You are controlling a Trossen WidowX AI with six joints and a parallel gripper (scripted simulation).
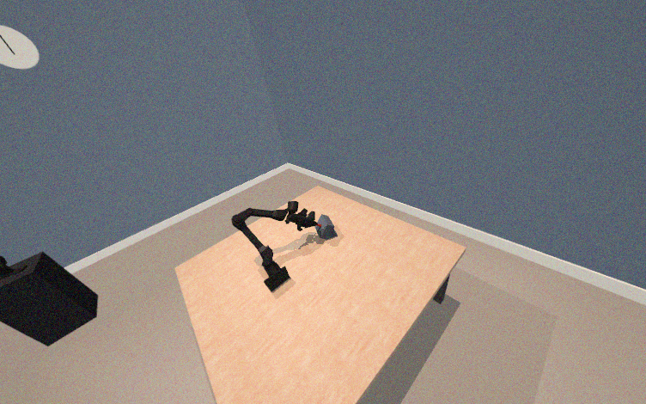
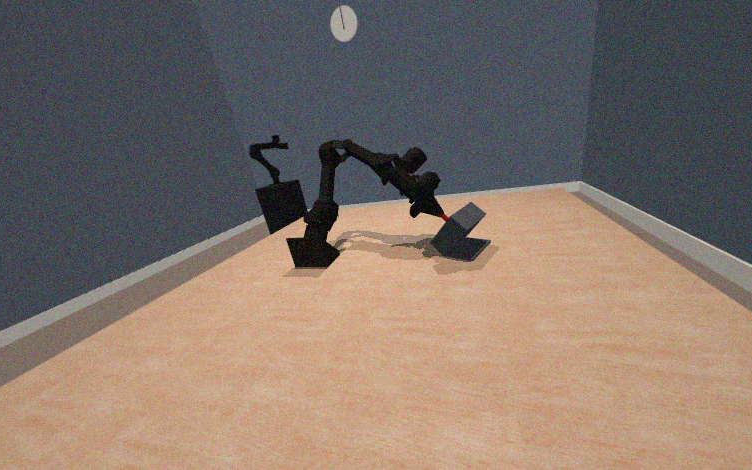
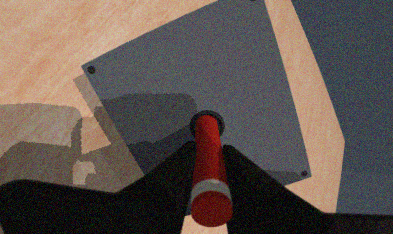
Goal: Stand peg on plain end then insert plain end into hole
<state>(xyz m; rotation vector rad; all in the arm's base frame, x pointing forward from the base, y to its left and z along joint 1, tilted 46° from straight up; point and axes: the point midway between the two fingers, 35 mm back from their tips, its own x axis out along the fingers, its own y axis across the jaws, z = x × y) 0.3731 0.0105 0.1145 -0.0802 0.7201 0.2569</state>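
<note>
Right now the grey sloped panel is 40 mm ahead of my gripper tip, 20 mm to the right of it and 40 mm below it. Also, from my gripper tip: red peg: 10 mm behind, 10 mm above.
</note>
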